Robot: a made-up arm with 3 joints. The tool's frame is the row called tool.
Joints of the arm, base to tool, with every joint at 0 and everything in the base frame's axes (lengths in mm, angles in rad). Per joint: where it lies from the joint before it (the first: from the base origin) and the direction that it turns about. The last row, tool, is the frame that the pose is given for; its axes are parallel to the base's.
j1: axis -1 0 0 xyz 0 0 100
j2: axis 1 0 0 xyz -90 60 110
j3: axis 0 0 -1 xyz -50 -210 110
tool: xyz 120 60 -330
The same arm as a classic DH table. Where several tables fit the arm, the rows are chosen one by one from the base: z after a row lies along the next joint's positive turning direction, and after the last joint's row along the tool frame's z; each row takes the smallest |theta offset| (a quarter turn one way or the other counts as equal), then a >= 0, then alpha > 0; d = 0 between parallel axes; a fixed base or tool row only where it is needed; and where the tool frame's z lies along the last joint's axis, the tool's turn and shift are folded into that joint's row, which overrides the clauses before.
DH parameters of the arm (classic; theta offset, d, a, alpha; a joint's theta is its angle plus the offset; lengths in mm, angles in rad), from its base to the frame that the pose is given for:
base (fixed): -1.5708 100 0 1.5708
j1: -1.0714 0 -125.3 3.1416
j2: -1.0714 -140 210 -1.5708
j3: 1.1071 0 -134.2 3.1416
tool (fixed): 2.6779 -220 0 0

